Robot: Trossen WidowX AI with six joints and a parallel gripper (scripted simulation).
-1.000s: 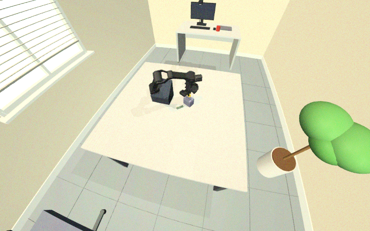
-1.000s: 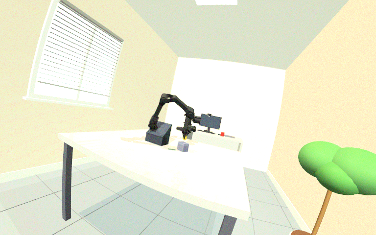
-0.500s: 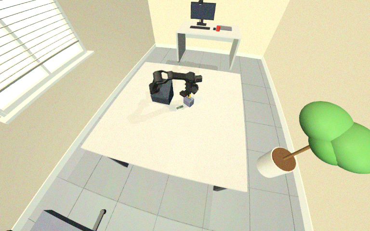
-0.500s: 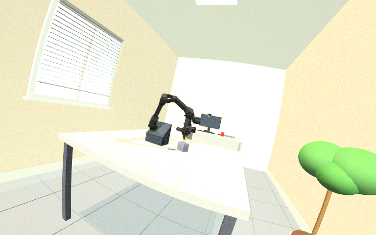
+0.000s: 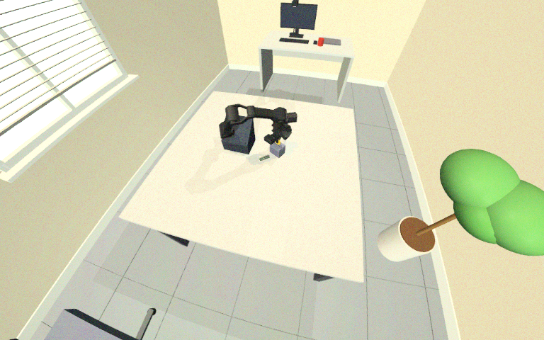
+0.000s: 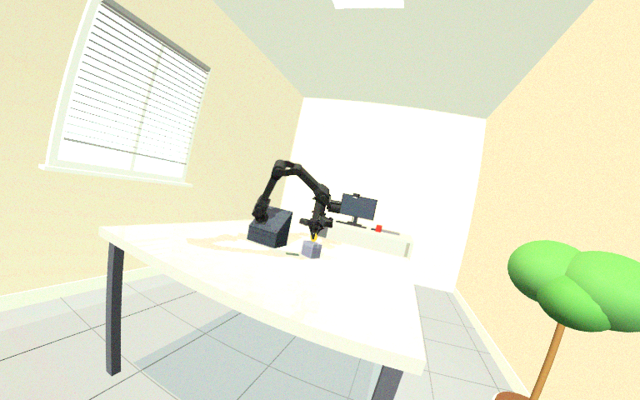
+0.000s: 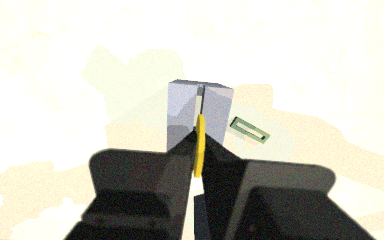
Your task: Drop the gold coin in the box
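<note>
Right now the thin gold coin is 10 mm above my gripper tip.
</note>
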